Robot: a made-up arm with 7 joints.
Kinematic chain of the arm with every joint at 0, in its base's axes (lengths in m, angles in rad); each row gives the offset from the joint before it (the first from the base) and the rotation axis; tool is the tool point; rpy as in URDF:
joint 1: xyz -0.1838 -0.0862 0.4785 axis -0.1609 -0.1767 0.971
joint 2: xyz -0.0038 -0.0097 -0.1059 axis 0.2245 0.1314 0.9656
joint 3: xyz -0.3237 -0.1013 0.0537 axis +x
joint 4: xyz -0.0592 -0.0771 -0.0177 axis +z
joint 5: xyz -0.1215 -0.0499 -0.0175 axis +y
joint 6: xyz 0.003 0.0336 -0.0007 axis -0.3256 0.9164 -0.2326
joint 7: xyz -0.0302 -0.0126 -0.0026 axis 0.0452 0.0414 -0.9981
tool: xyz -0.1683 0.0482 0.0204 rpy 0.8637 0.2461 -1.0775
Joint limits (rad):
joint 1: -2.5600..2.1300
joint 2: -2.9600..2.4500
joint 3: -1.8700..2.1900
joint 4: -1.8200..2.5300
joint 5: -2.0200..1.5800
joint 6: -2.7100..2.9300
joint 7: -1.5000..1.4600
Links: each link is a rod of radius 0.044 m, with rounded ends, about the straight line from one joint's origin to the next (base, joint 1, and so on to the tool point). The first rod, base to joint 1, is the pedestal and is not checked.
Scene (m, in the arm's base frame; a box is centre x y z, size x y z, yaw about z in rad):
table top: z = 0
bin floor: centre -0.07 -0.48 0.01 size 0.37 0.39 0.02 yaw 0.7
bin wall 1: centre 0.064 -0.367 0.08 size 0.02 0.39 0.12 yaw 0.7
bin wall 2: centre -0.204 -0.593 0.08 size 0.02 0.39 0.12 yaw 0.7
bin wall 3: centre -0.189 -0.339 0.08 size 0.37 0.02 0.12 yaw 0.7
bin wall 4: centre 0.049 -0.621 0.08 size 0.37 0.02 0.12 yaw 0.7
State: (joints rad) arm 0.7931 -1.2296 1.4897 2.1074 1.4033 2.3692 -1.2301
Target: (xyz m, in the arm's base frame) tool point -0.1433 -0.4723 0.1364
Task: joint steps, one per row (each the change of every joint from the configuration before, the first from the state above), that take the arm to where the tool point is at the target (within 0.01 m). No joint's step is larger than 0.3 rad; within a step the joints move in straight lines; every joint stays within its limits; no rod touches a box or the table.
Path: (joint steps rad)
1: -0.0986 0.2487 0.1751 0.1056 -0.2417 0.1402 0.0208
2: -0.0986 0.2487 0.1750 0.1057 -0.2417 0.1402 0.0208
3: -0.0986 0.2486 0.1751 0.1057 -0.2418 0.1402 0.0208
4: -0.0986 0.2487 0.1751 0.1056 -0.2417 0.1402 0.0208
5: 0.2812 -0.0207 -0.2507 -0.0986 0.1965 -0.1081 0.0297
6: 0.2811 -0.0207 -0.2507 -0.0986 0.1964 -0.1081 0.0298
7: 0.2812 -0.0208 -0.2507 -0.0985 0.1965 -0.1080 0.0297
8: 0.2812 -0.0207 -0.2507 -0.0986 0.1964 -0.1081 0.0297
9: 0.2811 -0.0207 -0.2507 -0.0986 0.1965 -0.1081 0.0297
10: -0.0354 -0.0834 -0.0475 0.0464 0.0806 0.0909 0.1810
11: -0.0354 -0.0833 -0.0475 0.0464 0.0807 0.0909 0.1809

